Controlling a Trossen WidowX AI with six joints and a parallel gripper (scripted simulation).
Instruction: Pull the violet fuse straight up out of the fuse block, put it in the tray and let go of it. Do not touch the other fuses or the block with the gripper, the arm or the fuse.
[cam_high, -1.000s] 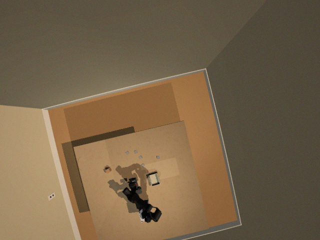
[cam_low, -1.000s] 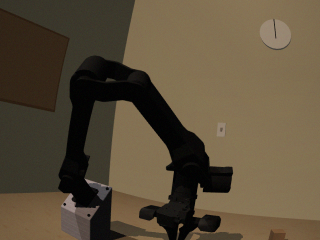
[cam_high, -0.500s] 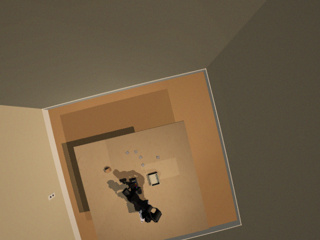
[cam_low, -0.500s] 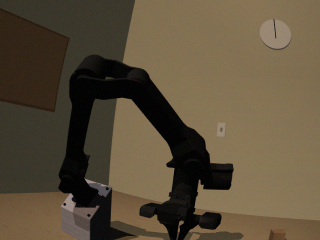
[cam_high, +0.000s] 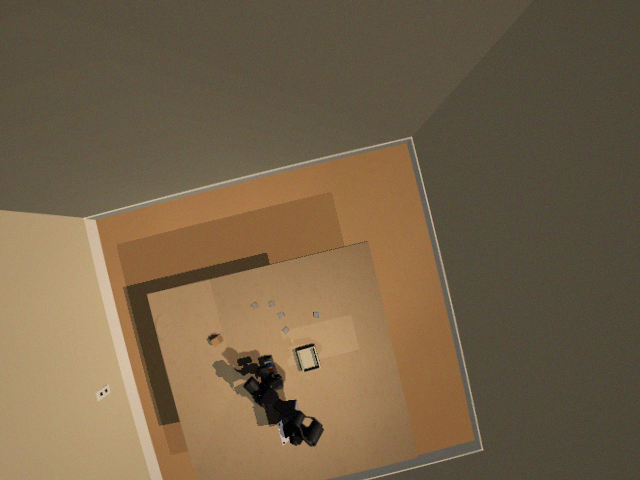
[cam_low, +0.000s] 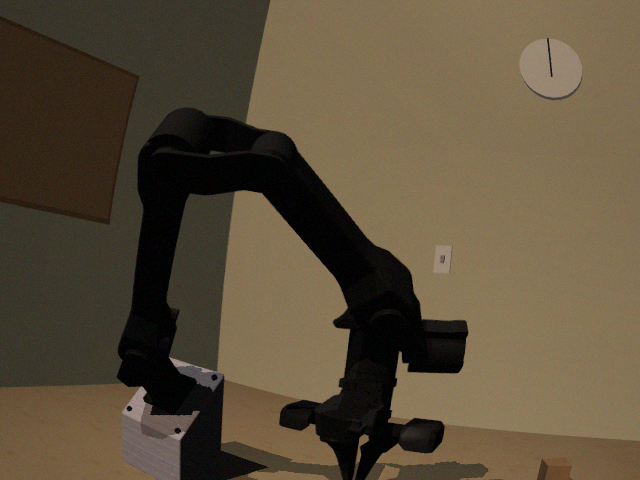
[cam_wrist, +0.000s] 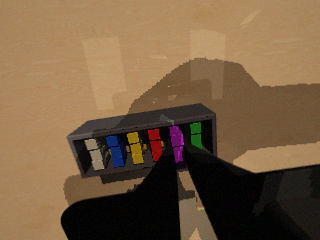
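Now: gripper tip 3 cm above the red fuse and 2 cm short of it. The rest, counted from my gripper tip: tray 22 cm to the right, 5 cm below, 3 cm ahead; then green fuse 3 cm below, 2 cm behind; then violet fuse 1 cm below.
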